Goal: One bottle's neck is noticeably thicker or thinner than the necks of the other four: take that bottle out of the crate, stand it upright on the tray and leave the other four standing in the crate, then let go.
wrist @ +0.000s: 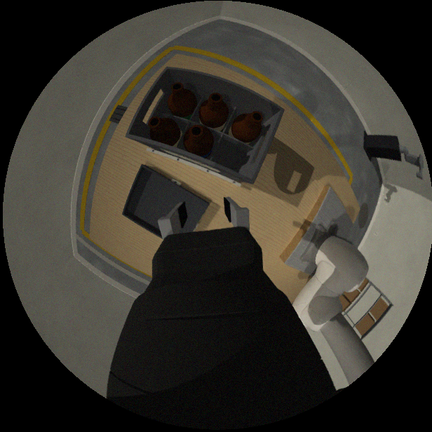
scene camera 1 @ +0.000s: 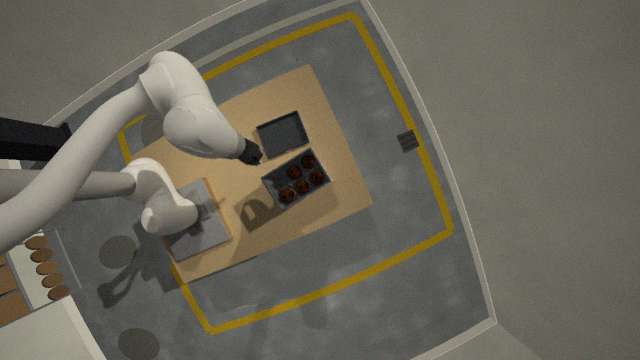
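Where they show: arm's base at its link origin: (scene camera 1: 192,210).
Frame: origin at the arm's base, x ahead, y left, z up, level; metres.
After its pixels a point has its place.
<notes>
A dark grey crate (scene camera 1: 273,193) @(x 0.499, y -0.183, z 0.114 m) (wrist: 268,145) holds five upright brown bottles. In the wrist view, the far row has a left bottle (wrist: 182,102), a middle bottle (wrist: 214,112) and a right bottle (wrist: 246,127). The near row has a left bottle (wrist: 165,131) and a middle bottle (wrist: 198,141); its right compartment is empty. I cannot tell which neck differs. The dark tray (scene camera 1: 282,135) @(x 0.678, y 0.074, z -0.046 m) (wrist: 160,195) is empty and lies beside the crate. My gripper (scene camera 1: 257,161) @(x 0.567, y -0.033, z 0.195 m) (wrist: 204,207) is open and empty, above the table, off the crate's empty-compartment end.
The crate and tray stand on a wooden table (scene camera 1: 345,175) @(x 0.856, y -0.310, z -0.052 m). A thin white strip (wrist: 195,166) shows between them in the wrist view. The crate walls stand higher than the tray rim. The arm's white base (scene camera 1: 170,215) @(x 0.076, y -0.021, z 0.226 m) (wrist: 342,265) stands on a grey slab (scene camera 1: 200,242) @(x -0.073, y -0.182, z -0.007 m).
</notes>
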